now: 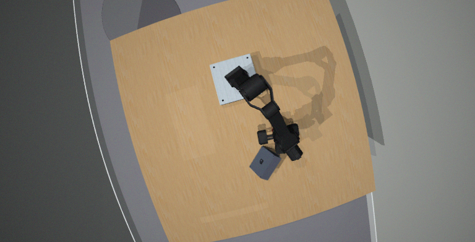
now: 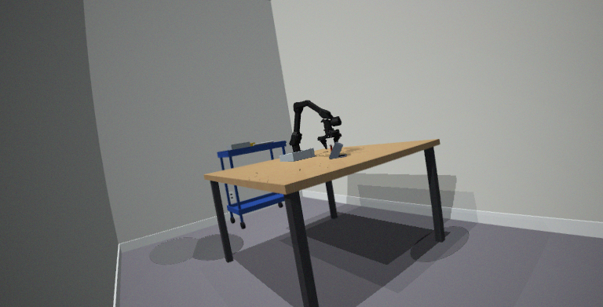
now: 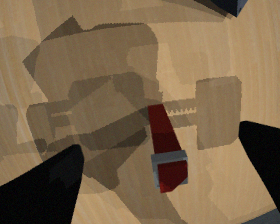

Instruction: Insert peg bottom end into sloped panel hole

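The red peg is right at my gripper tip. Also, from my gripper tip: sloped panel: 140 mm ahead, 80 mm to the right, 10 mm below.
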